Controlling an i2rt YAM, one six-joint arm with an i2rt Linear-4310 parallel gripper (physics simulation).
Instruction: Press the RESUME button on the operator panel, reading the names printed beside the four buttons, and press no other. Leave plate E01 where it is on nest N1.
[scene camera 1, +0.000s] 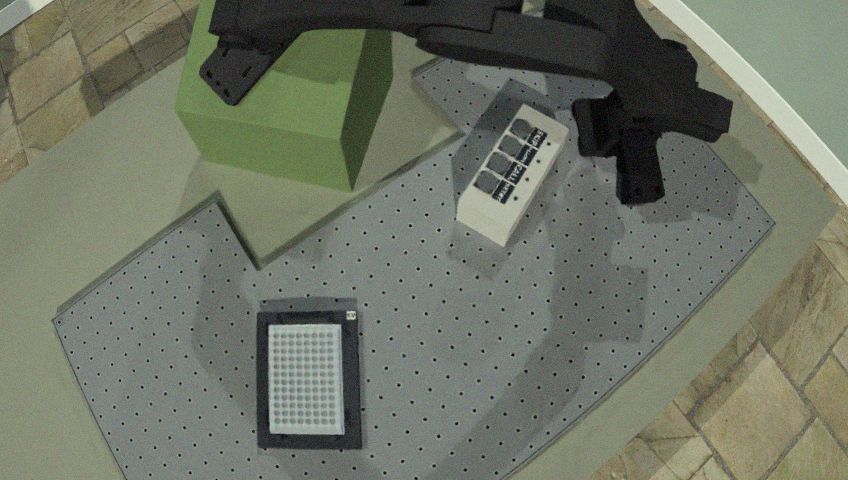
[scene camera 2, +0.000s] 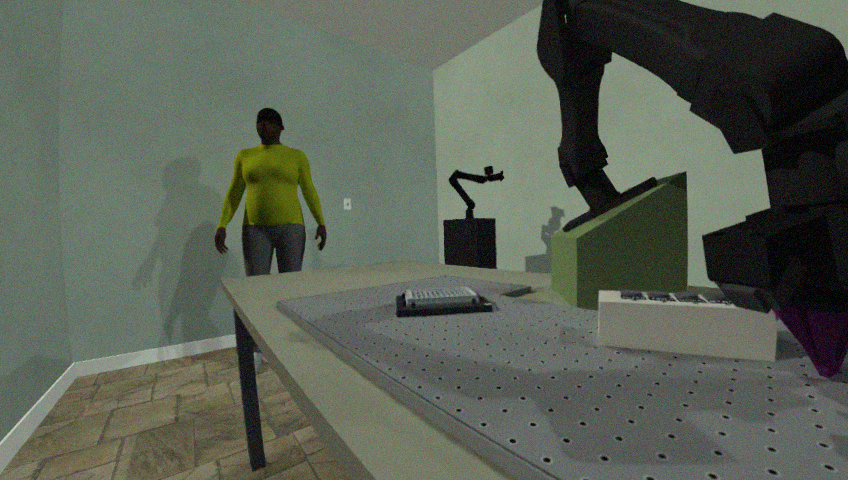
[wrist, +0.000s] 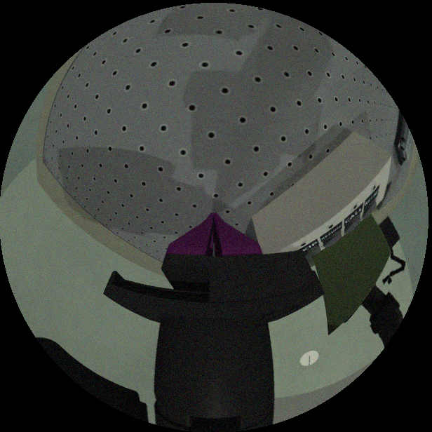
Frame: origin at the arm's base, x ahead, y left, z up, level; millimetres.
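Seen in the pictures: gripper, fingertip midpoint: (scene camera 1: 592, 148) (scene camera 2: 828, 374); arm's base, origin of the base link: (scene camera 1: 271, 27) (scene camera 2: 608, 208).
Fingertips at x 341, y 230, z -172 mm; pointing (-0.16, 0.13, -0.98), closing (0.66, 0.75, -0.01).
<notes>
Offsets run from my fingertips to a thing's top centre. Level surfaces: height alone.
The white operator panel {dz +50, dx -50, dy -117 mm} (scene camera 1: 484, 220) (scene camera 2: 684, 327) (wrist: 320, 185) stands on the perforated board. Its four dark round buttons read, from the top in scene camera 1, SKIP, RESUME, CALL and a blurred fourth name. The RESUME button {dz +50, dx -71, dy -106 mm} (scene camera 1: 510, 144) is second, beside its label (wrist: 331, 233). My gripper (scene camera 2: 828, 373) (wrist: 213, 217) is shut and empty, its purple fingertips low beside the panel at the SKIP end, apart from the buttons. The black gripper body hides the fingertips in scene camera 1. White plate E01 {dz +20, dx -57, dy -471 mm} (scene camera 1: 305, 380) (scene camera 2: 440, 294) sits flat on dark nest N1 {dz +16, dx -57, dy -471 mm} (scene camera 1: 352, 380) (scene camera 2: 416, 310).
The green wedge block (scene camera 1: 267, 133) (scene camera 2: 630, 255) (wrist: 350, 270) carries the arm's base behind the panel. The grey perforated board {dz -6 mm} (scene camera 1: 416, 285) (scene camera 2: 476, 368) lies on the table {dz -19 mm} (scene camera 1: 89, 237). A person (scene camera 2: 273, 184) and a second arm (scene camera 2: 464, 190) stand beyond the table.
</notes>
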